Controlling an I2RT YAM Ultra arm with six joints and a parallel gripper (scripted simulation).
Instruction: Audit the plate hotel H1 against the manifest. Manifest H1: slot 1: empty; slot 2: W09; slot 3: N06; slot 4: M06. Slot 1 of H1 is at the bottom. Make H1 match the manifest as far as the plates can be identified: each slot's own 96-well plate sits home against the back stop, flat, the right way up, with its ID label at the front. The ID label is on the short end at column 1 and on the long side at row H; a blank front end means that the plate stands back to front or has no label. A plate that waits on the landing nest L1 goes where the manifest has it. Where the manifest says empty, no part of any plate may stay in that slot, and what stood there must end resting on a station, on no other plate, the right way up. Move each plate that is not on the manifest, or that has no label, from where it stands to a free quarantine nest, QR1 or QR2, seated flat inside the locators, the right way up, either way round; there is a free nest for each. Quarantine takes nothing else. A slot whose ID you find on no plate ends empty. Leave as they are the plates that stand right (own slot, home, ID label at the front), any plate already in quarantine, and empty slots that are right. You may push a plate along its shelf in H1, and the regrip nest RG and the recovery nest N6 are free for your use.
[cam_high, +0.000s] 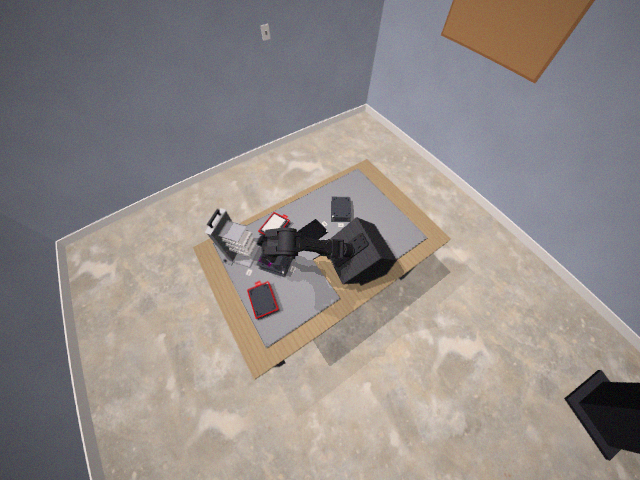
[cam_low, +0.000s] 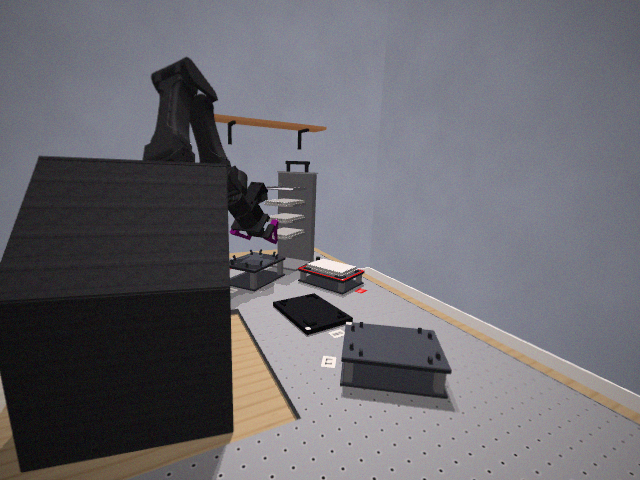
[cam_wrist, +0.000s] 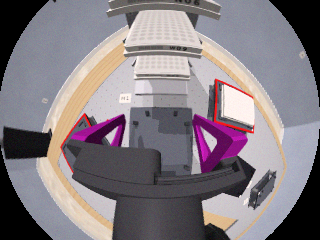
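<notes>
The plate hotel H1 is 15 cm to the left of my hand, 14 cm ahead of it and 4 cm above it. From my hand the other things lie so: red-rimmed nest: 21 cm behind, 9 cm to the left, 8 cm below.
</notes>
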